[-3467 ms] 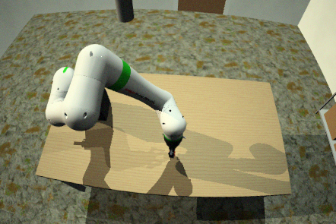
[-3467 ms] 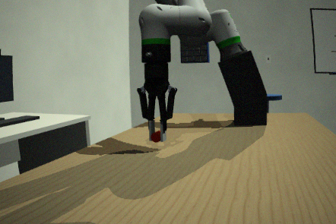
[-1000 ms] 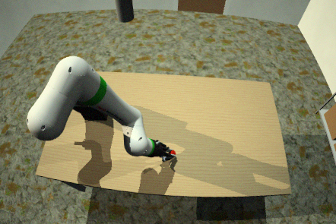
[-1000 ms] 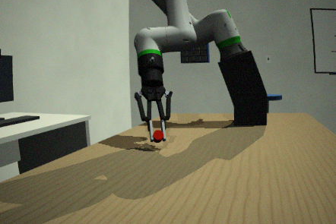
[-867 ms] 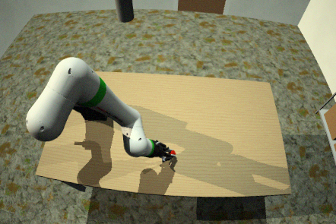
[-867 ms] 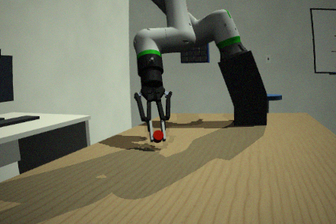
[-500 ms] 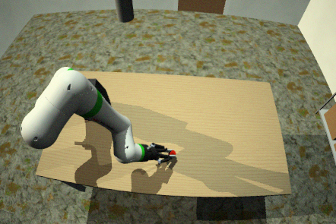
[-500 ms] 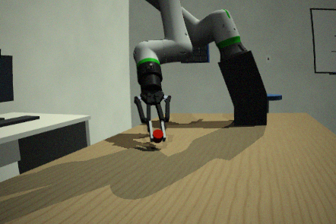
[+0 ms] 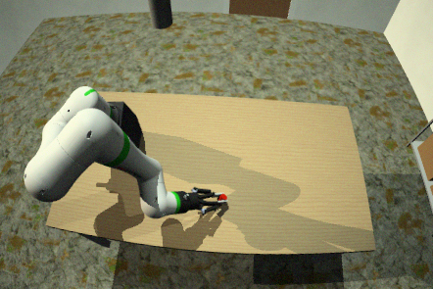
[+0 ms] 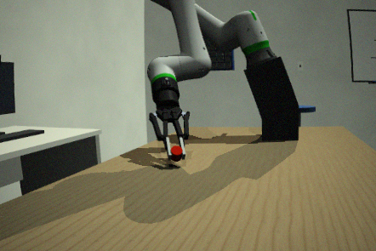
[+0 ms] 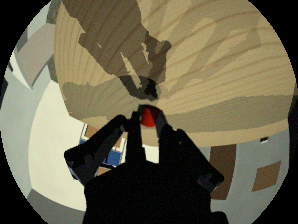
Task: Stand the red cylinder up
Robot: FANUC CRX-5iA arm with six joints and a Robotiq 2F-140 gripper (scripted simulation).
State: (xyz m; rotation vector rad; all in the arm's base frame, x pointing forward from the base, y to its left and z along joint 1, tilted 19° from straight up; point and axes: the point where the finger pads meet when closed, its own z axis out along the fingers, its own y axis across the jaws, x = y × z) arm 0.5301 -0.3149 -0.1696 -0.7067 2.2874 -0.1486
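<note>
The red short cylinder lies 10 mm to the left of my hand, 10 mm below it and 10 mm ahead of it.
</note>
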